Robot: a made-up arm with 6 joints. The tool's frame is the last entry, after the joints.
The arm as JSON. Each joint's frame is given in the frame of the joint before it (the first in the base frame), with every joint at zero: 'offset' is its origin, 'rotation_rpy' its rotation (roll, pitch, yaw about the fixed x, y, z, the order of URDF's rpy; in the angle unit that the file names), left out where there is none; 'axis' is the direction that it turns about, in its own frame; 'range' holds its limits. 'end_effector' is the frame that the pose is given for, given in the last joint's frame.
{
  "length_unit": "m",
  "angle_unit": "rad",
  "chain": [
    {
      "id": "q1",
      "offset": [
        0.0,
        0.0,
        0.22
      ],
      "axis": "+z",
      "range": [
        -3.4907,
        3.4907
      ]
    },
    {
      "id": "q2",
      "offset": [
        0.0,
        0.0,
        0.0
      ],
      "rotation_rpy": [
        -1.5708,
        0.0,
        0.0
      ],
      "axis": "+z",
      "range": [
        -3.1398,
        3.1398
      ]
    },
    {
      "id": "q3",
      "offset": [
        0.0,
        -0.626,
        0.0
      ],
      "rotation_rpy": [
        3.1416,
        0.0,
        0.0
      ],
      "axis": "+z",
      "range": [
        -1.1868,
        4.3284
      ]
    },
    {
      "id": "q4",
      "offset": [
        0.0,
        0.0,
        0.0
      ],
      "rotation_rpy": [
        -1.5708,
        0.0,
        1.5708
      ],
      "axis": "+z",
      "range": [
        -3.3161,
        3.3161
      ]
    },
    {
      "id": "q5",
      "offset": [
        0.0,
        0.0,
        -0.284
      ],
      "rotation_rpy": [
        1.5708,
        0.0,
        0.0
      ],
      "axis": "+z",
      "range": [
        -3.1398,
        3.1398
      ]
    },
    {
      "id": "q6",
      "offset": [
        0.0,
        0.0,
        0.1
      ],
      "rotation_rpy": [
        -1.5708,
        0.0,
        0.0
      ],
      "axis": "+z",
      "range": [
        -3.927,
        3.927
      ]
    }
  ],
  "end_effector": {
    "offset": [
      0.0,
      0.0,
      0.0
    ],
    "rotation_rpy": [
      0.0,
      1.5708,
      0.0
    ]
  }
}
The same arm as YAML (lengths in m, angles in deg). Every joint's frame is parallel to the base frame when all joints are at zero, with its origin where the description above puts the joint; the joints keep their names.
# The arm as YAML. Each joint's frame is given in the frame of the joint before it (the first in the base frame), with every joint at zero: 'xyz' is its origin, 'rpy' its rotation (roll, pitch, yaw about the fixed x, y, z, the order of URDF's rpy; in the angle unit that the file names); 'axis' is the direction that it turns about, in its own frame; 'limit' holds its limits. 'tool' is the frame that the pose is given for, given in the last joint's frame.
units:
  length: m
  angle: deg
joints:
  - name: q1
    type: revolute
    origin:
      xyz: [0.0, 0.0, 0.22]
      rpy: [0.0, 0.0, 0.0]
    axis: [0.0, 0.0, 1.0]
    limit:
      lower: -200.0
      upper: 200.0
  - name: q2
    type: revolute
    origin:
      xyz: [0.0, 0.0, 0.0]
      rpy: [0.0, 0.0, 0.0]
    axis: [0.0, 1.0, 0.0]
    limit:
      lower: -179.9
      upper: 179.9
  - name: q3
    type: revolute
    origin:
      xyz: [0.0, 0.0, 0.626]
      rpy: [0.0, 0.0, 0.0]
    axis: [0.0, -1.0, 0.0]
    limit:
      lower: -68.0
      upper: 248.0
  - name: q4
    type: revolute
    origin:
      xyz: [0.0, 0.0, 0.0]
      rpy: [0.0, 0.0, 0.0]
    axis: [-1.0, 0.0, 0.0]
    limit:
      lower: -190.0
      upper: 190.0
  - name: q5
    type: revolute
    origin:
      xyz: [0.284, 0.0, 0.0]
      rpy: [0.0, 0.0, 0.0]
    axis: [0.0, -1.0, 0.0]
    limit:
      lower: -179.9
      upper: 179.9
  - name: q6
    type: revolute
    origin:
      xyz: [0.0, -0.1, 0.0]
      rpy: [0.0, 0.0, 0.0]
    axis: [-1.0, 0.0, 0.0]
    limit:
      lower: -225.0
      upper: 225.0
tool:
  origin:
    xyz: [0.0, 0.0, 0.0]
    rpy: [0.0, 0.0, 0.0]

